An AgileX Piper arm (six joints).
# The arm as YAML. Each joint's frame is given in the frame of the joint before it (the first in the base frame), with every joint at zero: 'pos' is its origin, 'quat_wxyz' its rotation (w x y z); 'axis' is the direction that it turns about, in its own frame. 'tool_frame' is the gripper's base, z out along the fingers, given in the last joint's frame.
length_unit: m
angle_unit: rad
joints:
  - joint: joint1
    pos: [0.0, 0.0, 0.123]
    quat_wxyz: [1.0, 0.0, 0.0, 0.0]
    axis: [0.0, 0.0, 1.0]
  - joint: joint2
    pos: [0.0, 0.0, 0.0]
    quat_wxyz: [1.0, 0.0, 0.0, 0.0]
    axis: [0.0, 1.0, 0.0]
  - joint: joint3
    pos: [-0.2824, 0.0, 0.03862]
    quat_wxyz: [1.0, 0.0, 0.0, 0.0]
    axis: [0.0, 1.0, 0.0]
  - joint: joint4
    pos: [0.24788, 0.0, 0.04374]
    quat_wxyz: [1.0, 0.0, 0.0, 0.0]
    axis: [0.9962, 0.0, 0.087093]
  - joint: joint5
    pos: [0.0, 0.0, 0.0]
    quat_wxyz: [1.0, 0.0, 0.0, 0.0]
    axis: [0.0, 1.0, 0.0]
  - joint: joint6
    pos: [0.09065, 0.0, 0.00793]
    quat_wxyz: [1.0, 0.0, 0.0, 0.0]
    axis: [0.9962, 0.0, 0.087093]
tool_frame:
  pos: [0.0, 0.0, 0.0]
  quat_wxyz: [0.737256, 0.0, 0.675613, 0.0]
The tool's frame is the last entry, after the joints.
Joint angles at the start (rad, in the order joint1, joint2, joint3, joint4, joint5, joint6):
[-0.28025, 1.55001, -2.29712, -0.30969, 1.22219, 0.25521]
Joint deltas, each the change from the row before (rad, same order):
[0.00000, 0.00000, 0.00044, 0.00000, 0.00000, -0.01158]
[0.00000, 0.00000, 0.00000, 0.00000, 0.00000, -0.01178]
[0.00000, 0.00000, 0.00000, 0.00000, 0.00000, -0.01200]
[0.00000, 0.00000, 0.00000, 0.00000, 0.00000, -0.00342]
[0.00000, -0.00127, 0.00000, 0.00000, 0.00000, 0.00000]
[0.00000, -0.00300, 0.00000, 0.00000, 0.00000, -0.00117]
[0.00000, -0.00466, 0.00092, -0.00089, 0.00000, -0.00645]
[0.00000, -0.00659, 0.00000, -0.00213, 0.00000, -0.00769]
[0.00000, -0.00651, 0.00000, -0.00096, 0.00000, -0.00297]
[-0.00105, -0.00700, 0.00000, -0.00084, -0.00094, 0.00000]
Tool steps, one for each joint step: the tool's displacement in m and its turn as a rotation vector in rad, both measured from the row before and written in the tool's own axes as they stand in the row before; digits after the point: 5 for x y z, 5 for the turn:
[0.00007, 0.00002, 0.00010, 0.00006, 0.00042, -0.01171]
[0.00000, 0.00000, 0.00000, 0.00000, 0.00000, -0.01178]
[0.00000, 0.00000, 0.00000, 0.00000, 0.00000, -0.01200]
[0.00000, 0.00000, 0.00000, 0.00000, 0.00000, -0.00342]
[-0.00013, -0.00018, -0.00063, -0.00013, -0.00121, 0.00036]
[-0.00029, -0.00042, -0.00149, -0.00031, -0.00286, -0.00031]
[-0.00032, -0.00067, -0.00210, 0.00045, -0.00374, -0.00568]
[-0.00067, -0.00110, -0.00327, 0.00136, -0.00669, -0.00652]
[-0.00063, -0.00100, -0.00323, 0.00033, -0.00639, -0.00141]
[-0.00077, -0.00131, -0.00342, 0.00100, -0.00773, 0.00209]

